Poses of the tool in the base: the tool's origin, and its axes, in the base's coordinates. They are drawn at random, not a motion.
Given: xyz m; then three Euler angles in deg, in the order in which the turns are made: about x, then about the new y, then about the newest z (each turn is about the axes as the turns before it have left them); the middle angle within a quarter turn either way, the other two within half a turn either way.
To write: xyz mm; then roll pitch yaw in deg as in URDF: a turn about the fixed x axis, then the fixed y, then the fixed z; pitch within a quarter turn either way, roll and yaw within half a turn. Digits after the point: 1 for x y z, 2 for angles.
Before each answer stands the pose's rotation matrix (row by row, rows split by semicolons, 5 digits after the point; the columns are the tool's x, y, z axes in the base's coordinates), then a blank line. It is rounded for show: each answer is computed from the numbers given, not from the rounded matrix.
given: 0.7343 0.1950 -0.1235 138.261 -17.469 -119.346
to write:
-0.46748 0.83147 -0.30019; 0.74837 0.19149 -0.63503; -0.47053 -0.52152 -0.71177

734.3 195.0 -123.5 -143.77 28.07 121.99
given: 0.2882 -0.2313 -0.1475 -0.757 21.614 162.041
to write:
-0.88439 -0.28666 0.36835; 0.31294 -0.94969 0.01228; 0.34630 0.12613 0.92961

288.2 -231.3 -147.5 7.73 -20.26 160.51
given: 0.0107 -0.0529 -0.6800 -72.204 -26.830 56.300
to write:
0.49512 -0.74239 -0.45134; 0.49271 -0.18795 0.84965; -0.71561 -0.64306 0.27273

10.7 -52.9 -680.0 -67.02 45.69 44.86
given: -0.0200 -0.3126 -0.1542 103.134 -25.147 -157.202
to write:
-0.83450 0.35076 -0.42494; 0.46954 0.04913 -0.88154; -0.28833 -0.93518 -0.20569

-20.0 -312.6 -154.2 -102.40 16.76 150.64
